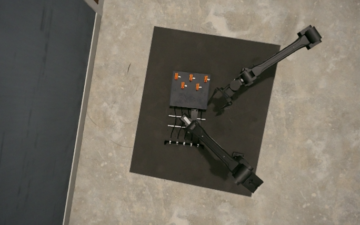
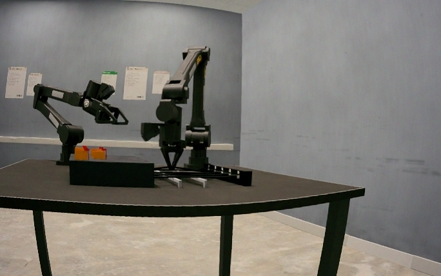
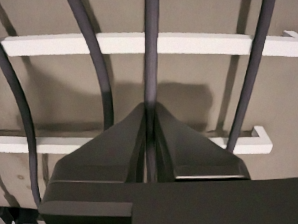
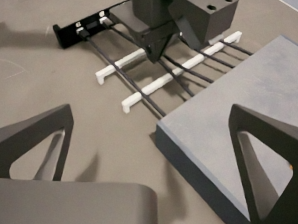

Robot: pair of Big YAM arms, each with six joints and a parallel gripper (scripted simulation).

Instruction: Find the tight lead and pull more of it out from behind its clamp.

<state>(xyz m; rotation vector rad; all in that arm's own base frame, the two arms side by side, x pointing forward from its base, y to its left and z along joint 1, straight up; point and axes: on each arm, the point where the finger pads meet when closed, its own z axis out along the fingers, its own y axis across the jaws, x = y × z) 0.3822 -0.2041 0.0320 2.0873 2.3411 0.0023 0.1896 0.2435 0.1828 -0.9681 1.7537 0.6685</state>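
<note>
Right now the orange handle is 13 cm ahead of my right hand, 10 cm to the right of it and 12 cm below it.
</note>
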